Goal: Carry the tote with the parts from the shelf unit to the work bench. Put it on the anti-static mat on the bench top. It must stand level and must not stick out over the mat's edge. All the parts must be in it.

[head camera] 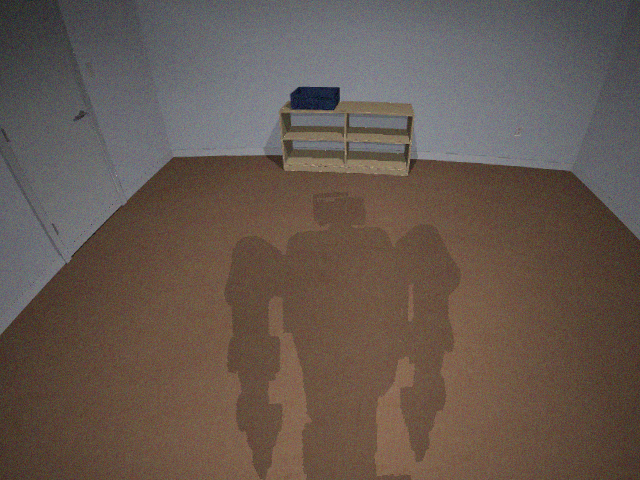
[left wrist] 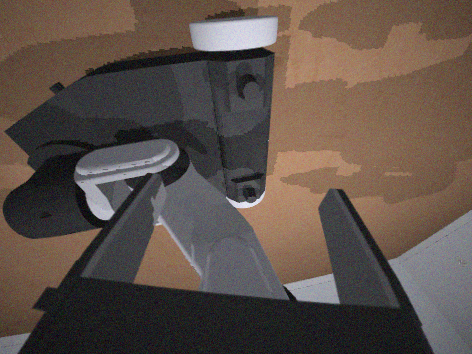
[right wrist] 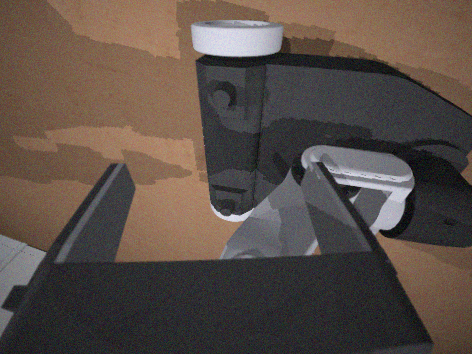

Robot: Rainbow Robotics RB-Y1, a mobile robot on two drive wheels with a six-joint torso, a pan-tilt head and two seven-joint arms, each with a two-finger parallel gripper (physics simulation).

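Places are measured from the robot's base along level axes (x ahead, y left, z up), in metres.
Where they show: left gripper, between the fingertips: [left wrist: 242,191]; right gripper, between the fingertips: [right wrist: 219,174].
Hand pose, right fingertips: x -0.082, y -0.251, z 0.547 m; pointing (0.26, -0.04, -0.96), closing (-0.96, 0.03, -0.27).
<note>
After its pixels a point has its place.
The dark blue tote [head camera: 314,99] @(y -0.118, x 2.853, z 0.710 m) stands on the left part of the top board of the wooden shelf unit [head camera: 379,108] @(y -0.704, x 2.835, z 0.611 m), far ahead against the back wall in the head camera view. The parts inside the tote cannot be made out from here. My left gripper [left wrist: 242,191] @(y 0.217, x -0.088, z 0.546 m) is open and empty, hanging beside my own base. My right gripper [right wrist: 219,174] @(y -0.251, x -0.082, z 0.548 m) is open and empty, on the other side of the base. Both grippers are far from the tote. The work bench and the anti-static mat do not show in the current views.
Brown floor [head camera: 180,330] @(y 0.769, x 0.996, z 0.002 m) lies between me and the shelf unit, with my shadow on it. A door [head camera: 46,113] @(y 1.839, x 2.092, z 1.037 m) with a handle is in the left wall. Another wall [head camera: 615,113] @(y -2.921, x 2.375, z 0.773 m) stands at the right. My base with its white wheels [left wrist: 233,34] [right wrist: 237,39] shows in both wrist views.
</note>
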